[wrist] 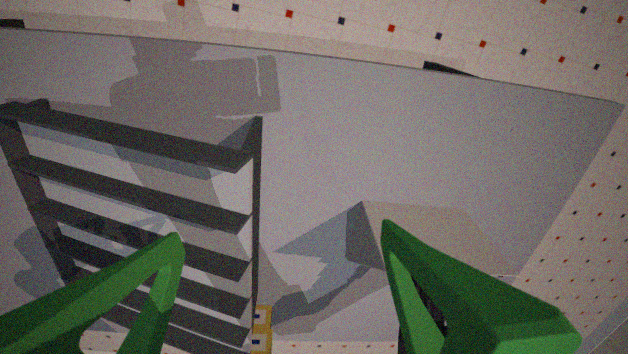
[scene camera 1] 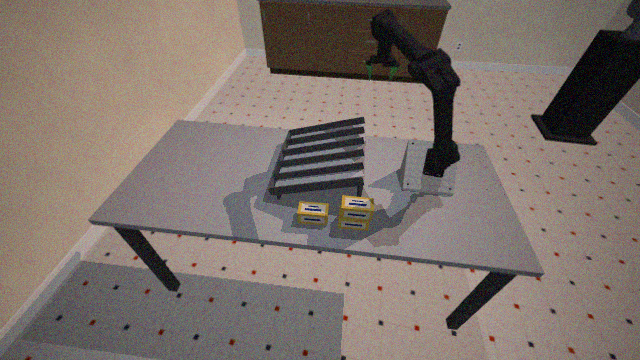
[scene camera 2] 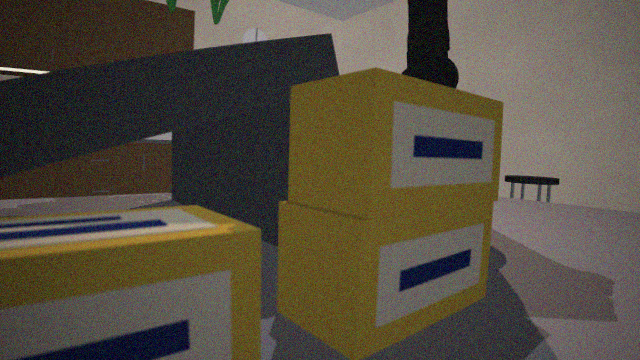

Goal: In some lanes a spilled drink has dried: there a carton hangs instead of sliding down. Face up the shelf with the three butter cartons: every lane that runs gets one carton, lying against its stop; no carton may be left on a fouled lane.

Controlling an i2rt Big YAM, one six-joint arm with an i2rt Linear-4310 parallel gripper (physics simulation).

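The dark shelf stands on the table, its high end towards the arm's base, with several parallel lanes between dark dividers. No carton shows in the lanes, and I cannot make out any dried spill. One yellow butter carton lies in front of the shelf. To its right an upper carton rests on a lower carton. Yellow carton parts show past the shelf's edge in the wrist view. My gripper is open and empty, high above and behind the shelf.
The grey table carries everything. The arm's light base plate is right of the shelf. A brown cabinet stands behind the table, a black stand at the far right. A stool shows in the second scene view.
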